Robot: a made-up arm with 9 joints. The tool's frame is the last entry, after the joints.
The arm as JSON. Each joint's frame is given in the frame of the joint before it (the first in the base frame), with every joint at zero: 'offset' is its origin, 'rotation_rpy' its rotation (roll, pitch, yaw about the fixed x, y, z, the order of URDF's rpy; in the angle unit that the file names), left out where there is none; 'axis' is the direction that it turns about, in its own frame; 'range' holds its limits. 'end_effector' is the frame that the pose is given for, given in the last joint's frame.
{
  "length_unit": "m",
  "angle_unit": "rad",
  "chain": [
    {
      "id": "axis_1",
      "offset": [
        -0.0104,
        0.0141,
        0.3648
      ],
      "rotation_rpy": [
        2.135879,
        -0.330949,
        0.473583
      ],
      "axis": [
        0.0,
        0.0,
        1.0
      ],
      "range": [
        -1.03,
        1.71
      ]
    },
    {
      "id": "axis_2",
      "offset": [
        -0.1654,
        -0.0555,
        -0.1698
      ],
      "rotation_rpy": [
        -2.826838,
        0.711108,
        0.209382
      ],
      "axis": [
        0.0,
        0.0,
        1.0
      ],
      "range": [
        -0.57,
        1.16
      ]
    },
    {
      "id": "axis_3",
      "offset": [
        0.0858,
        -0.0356,
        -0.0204
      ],
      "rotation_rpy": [
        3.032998,
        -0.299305,
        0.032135
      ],
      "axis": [
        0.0,
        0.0,
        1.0
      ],
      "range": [
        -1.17,
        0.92
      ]
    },
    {
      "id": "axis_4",
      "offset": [
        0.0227,
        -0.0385,
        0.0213
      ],
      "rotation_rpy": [
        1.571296,
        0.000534,
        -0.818
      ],
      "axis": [
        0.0,
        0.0,
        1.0
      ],
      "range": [
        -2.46,
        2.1
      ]
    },
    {
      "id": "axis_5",
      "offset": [
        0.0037,
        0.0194,
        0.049
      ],
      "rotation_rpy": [
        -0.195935,
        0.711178,
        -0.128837
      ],
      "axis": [
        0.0,
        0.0,
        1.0
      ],
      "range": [
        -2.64,
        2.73
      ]
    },
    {
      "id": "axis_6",
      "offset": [
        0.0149,
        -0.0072,
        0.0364
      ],
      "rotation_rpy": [
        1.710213,
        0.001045,
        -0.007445
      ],
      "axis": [
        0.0,
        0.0,
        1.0
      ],
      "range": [
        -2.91,
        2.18
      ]
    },
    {
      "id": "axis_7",
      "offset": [
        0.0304,
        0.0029,
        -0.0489
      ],
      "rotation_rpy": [
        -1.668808,
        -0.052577,
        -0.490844
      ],
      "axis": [
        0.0,
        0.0,
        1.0
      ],
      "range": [
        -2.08,
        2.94
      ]
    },
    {
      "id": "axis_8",
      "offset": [
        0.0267,
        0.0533,
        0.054
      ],
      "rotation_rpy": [
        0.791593,
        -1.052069,
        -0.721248
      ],
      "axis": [
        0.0,
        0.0,
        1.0
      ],
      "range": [
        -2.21,
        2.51
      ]
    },
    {
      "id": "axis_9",
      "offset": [
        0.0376,
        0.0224,
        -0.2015
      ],
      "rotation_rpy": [
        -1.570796,
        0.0,
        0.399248
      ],
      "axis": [
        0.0,
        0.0,
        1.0
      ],
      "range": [
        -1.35,
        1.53
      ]
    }
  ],
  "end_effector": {
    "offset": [
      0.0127,
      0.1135,
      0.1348
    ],
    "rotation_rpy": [
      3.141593,
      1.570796,
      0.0
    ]
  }
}
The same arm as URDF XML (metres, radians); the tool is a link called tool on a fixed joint. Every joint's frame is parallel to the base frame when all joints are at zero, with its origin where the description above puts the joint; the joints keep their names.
<robot name="arm">
<link name="base_link"/>
<link name="link1"/>
<link name="link2"/>
<link name="link3"/>
<link name="link4"/>
<link name="link5"/>
<link name="link6"/>
<link name="link7"/>
<link name="link8"/>
<link name="link9"/>
<link name="tool"/>
<joint name="axis_1" type="revolute"><parent link="base_link"/><child link="link1"/><origin xyz="-0.0104 0.0141 0.3648" rpy="0 0 0"/><axis xyz="0.540029 -0.672236 -0.506427"/><limit lower="-1.03" upper="1.71"/></joint>
<joint name="axis_2" type="revolute"><parent link="link1"/><child link="link2"/><origin xyz="-0.2309 0.0762 -0.0121" rpy="0 0 0"/><axis xyz="-0.954131 0.090103 0.285509"/><limit lower="-0.57" upper="1.16"/></joint>
<joint name="axis_3" type="revolute"><parent link="link2"/><child link="link3"/><origin xyz="0.0472 0.0287 0.0774" rpy="0 0 0"/><axis xyz="0.999289 0.0377 0.0005"/><limit lower="-1.17" upper="0.92"/></joint>
<joint name="axis_4" type="revolute"><parent link="link3"/><child link="link4"/><origin xyz="0.0196 0.0444 -0.0097" rpy="0 0 0"/><axis xyz="0 0 -1"/><limit lower="-2.46" upper="2.1"/></joint>
<joint name="axis_5" type="revolute"><parent link="link4"/><child link="link5"/><origin xyz="0.0192 0.0044 -0.049" rpy="0 0 0"/><axis xyz="0.0855 0.663698 -0.743098"/><limit lower="-2.64" upper="2.73"/></joint>
<joint name="axis_6" type="revolute"><parent link="link5"/><child link="link6"/><origin xyz="-0.0059 0.035 -0.0184" rpy="0 0 0"/><axis xyz="-0.989657 -0.135294 -0.047698"/><limit lower="-2.91" upper="2.18"/></joint>
<joint name="axis_7" type="revolute"><parent link="link6"/><child link="link7"/><origin xyz="0.0442 0.0312 0.02" rpy="0 0 0"/><axis xyz="-0.0126 0.937266 -0.348387"/><limit lower="-2.08" upper="2.94"/></joint>
<joint name="axis_8" type="revolute"><parent link="link7"/><child link="link8"/><origin xyz="0.0482 0.0631 0.013" rpy="0 0 0"/><axis xyz="0 0 -1"/><limit lower="-2.21" upper="2.51"/></joint>
<joint name="axis_9" type="revolute"><parent link="link8"/><child link="link9"/><origin xyz="0.006 0.0434 0.2015" rpy="0 0 0"/><axis xyz="1 0 0"/><limit lower="-1.35" upper="1.53"/></joint>
<joint name="tool_fixed" type="fixed"><parent link="link9"/><child link="tool"/><origin xyz="0.1348 0.0127 0.1135" rpy="-1.5708 0 -3.1416"/></joint>
</robot>

